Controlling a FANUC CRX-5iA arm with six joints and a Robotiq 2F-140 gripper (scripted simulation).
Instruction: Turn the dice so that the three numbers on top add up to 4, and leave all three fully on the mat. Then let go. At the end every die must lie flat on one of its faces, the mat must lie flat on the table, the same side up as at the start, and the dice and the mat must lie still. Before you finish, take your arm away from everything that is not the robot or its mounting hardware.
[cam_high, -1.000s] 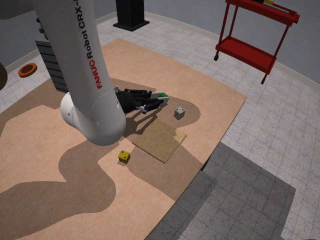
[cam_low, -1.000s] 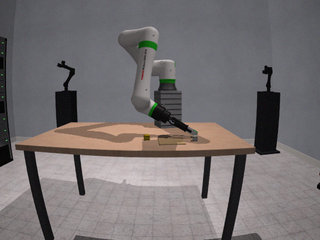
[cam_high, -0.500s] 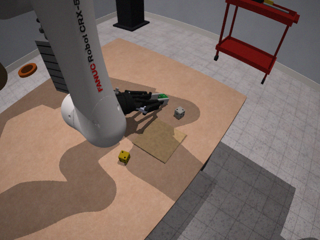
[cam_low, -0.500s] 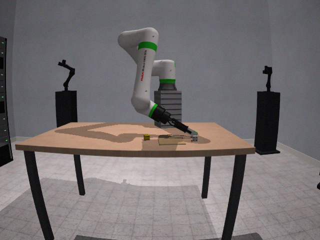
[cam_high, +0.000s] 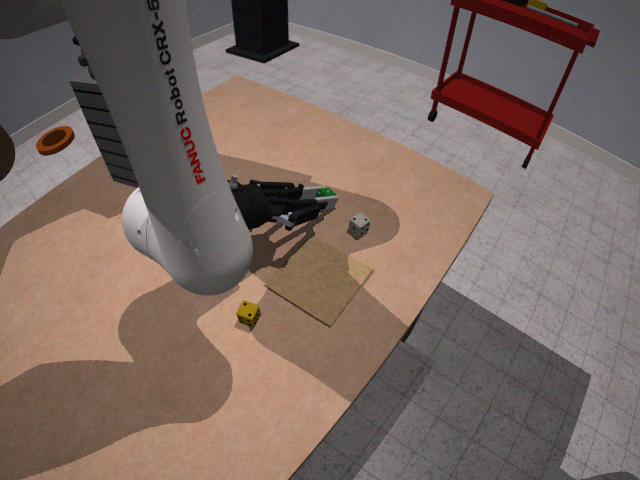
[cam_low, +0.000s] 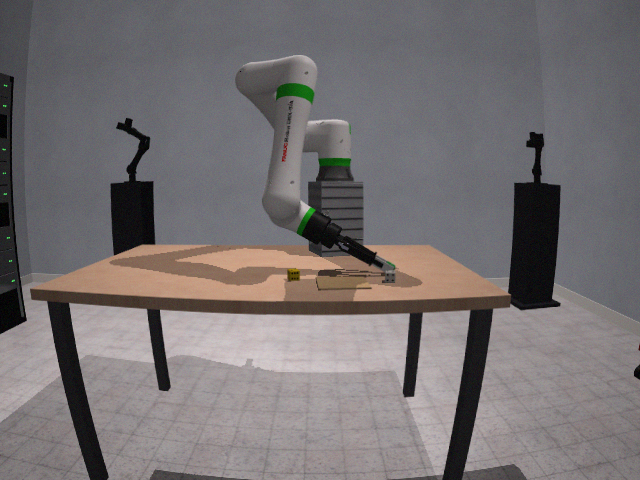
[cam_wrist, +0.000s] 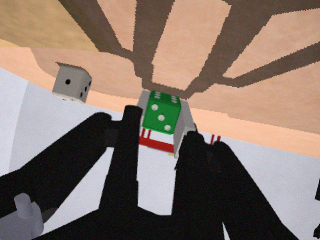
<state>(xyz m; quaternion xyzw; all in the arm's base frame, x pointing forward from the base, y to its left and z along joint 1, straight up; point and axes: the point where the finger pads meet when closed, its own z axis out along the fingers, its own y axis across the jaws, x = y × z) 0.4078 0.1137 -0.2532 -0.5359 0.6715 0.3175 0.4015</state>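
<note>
My gripper is now 2 cm to the right of the green die and 1 cm above it. Round my hand: white die: 10 cm ahead, 1 cm below; then yellow die: 27 cm to the right, 5 cm ahead, 1 cm below; then tan mat: 14 cm to the right, 10 cm ahead, 3 cm below.
</note>
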